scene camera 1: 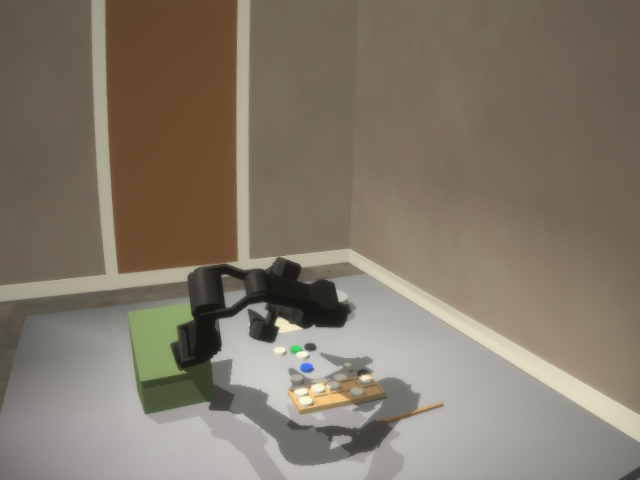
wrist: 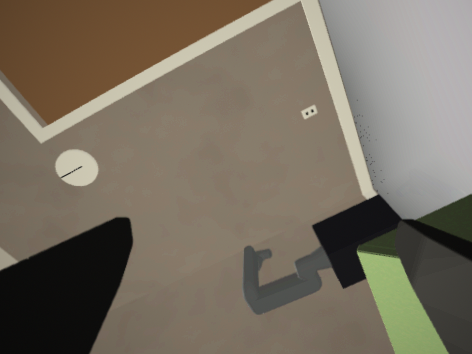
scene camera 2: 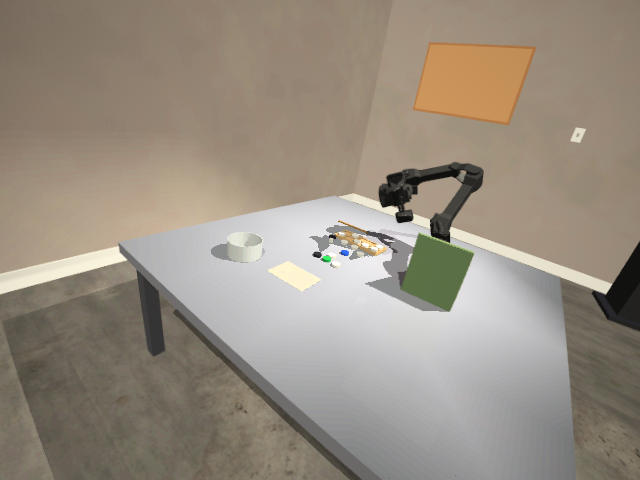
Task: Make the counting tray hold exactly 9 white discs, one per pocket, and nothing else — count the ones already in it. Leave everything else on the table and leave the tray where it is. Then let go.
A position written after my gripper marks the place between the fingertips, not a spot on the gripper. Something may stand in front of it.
Observation:
My gripper (scene camera 1: 255, 291) is open and holds nothing. Also in view: a wooden counting tray (scene camera 1: 329, 399). A cream card (scene camera 2: 288, 272) rests on the table.
My gripper also shows in the wrist view (wrist: 263, 231) and in scene camera 2 (scene camera 2: 395, 204). The wrist view misses the wooden counting tray: it is out of frame. The wrist view does not show the cream card: it is out of frame.

